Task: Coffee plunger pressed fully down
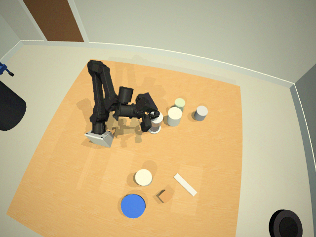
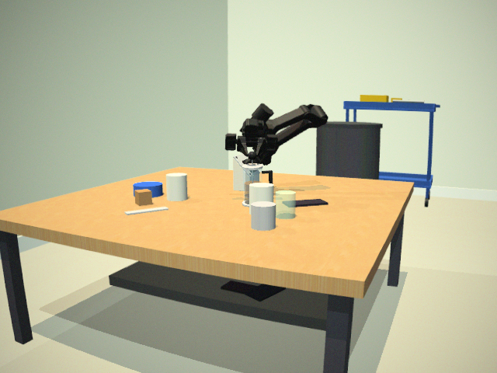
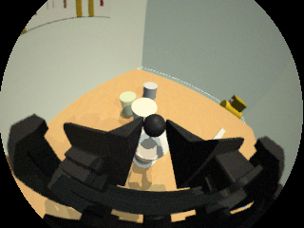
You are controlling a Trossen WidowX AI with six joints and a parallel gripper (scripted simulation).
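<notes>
The glass coffee press lies 2 cm behind my gripper tip, 1 cm to the left of it and 9 cm below it. Round my gripper tip: pale green cylinder: 11 cm ahead, 15 cm to the left, 14 cm below; white strip: 20 cm ahead, 31 cm to the right, 18 cm below; grey cylinder: 25 cm ahead, 13 cm to the left, 14 cm below.
</notes>
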